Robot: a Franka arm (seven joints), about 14 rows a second.
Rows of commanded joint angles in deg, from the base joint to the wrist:
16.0 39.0 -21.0 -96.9 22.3 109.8 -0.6
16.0 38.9 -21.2 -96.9 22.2 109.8 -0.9
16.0 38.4 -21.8 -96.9 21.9 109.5 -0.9
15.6 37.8 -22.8 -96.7 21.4 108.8 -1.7
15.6 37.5 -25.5 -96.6 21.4 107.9 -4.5
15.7 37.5 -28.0 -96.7 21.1 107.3 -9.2
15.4 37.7 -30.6 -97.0 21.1 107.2 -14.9
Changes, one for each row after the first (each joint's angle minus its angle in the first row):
0.0 -0.1 -0.2 0.0 -0.1 0.0 -0.3
0.0 -0.6 -0.8 0.0 -0.4 -0.3 -0.3
-0.4 -1.2 -1.8 0.2 -0.9 -1.0 -1.1
-0.4 -1.5 -4.5 0.3 -0.9 -1.9 -3.9
-0.3 -1.5 -7.0 0.2 -1.2 -2.5 -8.6
-0.6 -1.3 -9.6 -0.1 -1.2 -2.6 -14.3

